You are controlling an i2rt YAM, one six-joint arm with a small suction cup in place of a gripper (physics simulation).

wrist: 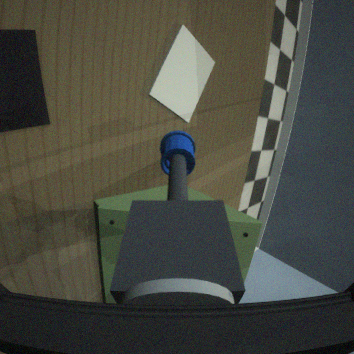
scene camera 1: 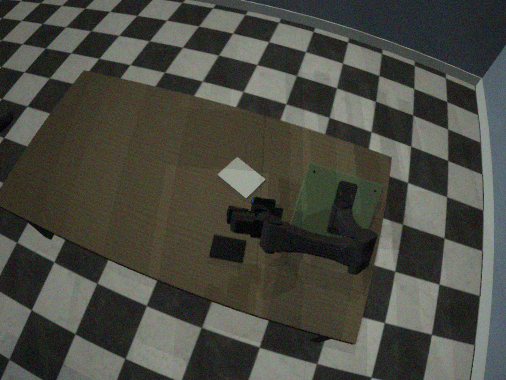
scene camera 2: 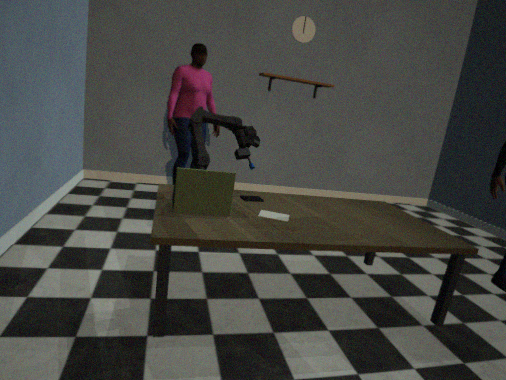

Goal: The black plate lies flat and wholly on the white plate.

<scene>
My suction cup [wrist: 174,140] holds nothing. The cup is 25 cm from the middle of a black plate [scene camera 1: 226,248], above it. The table carries a white plate [scene camera 1: 242,178].
The white plate shows as well in the wrist view [wrist: 186,66]. The black plate is seen too in the wrist view [wrist: 30,106].
</scene>
